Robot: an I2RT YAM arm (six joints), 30 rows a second.
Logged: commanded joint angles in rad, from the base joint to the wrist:
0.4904 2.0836 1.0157 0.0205 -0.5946 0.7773
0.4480 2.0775 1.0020 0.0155 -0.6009 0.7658
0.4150 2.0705 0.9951 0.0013 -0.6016 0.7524
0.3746 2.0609 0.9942 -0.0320 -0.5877 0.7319
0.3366 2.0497 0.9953 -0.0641 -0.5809 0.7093
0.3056 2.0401 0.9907 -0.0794 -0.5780 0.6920
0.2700 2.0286 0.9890 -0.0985 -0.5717 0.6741
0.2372 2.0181 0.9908 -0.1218 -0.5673 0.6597
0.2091 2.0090 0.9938 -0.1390 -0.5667 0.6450
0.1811 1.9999 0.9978 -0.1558 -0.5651 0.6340
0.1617 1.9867 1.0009 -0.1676 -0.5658 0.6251
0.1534 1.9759 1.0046 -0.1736 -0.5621 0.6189
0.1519 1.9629 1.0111 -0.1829 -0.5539 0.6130
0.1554 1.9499 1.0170 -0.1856 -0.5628 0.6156
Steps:
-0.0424 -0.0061 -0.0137 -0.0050 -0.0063 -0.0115
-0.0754 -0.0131 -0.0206 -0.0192 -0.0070 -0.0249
-0.1158 -0.0227 -0.0215 -0.0525 0.0069 -0.0454
-0.1538 -0.0339 -0.0204 -0.0846 0.0137 -0.0680
-0.1848 -0.0435 -0.0250 -0.0999 0.0166 -0.0853
-0.2204 -0.0550 -0.0267 -0.1190 0.0229 -0.1032
-0.2532 -0.0655 -0.0249 -0.1423 0.0273 -0.1176
-0.2813 -0.0746 -0.0219 -0.1595 0.0279 -0.1323
-0.3093 -0.0837 -0.0179 -0.1763 0.0295 -0.1433
-0.3287 -0.0969 -0.0148 -0.1881 0.0288 -0.1522
-0.3370 -0.1077 -0.0111 -0.1941 0.0325 -0.1584
-0.3385 -0.1207 -0.0046 -0.2034 0.0407 -0.1643
-0.3350 -0.1337 0.0013 -0.2061 0.0318 -0.1617

